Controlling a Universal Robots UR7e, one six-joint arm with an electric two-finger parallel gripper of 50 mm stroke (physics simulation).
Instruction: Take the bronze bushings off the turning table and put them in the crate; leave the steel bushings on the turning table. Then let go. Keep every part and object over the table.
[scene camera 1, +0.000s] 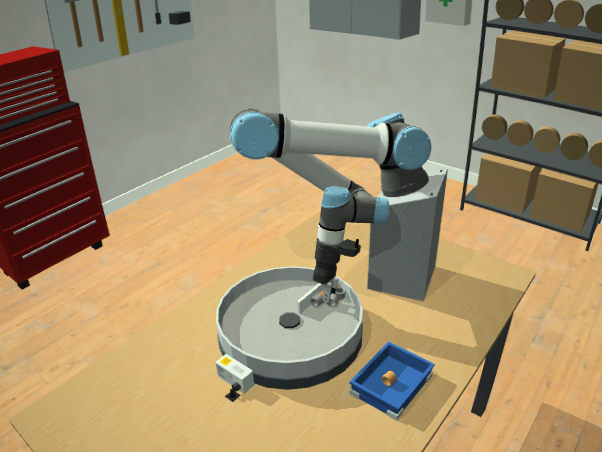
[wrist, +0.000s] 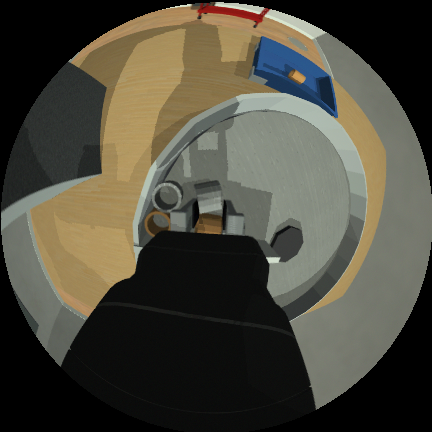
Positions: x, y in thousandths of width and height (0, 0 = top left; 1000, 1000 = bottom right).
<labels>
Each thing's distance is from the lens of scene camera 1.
my gripper (scene camera 1: 546, 660): 1.55 m
blue crate (scene camera 1: 685, 822): 1.45 m
</labels>
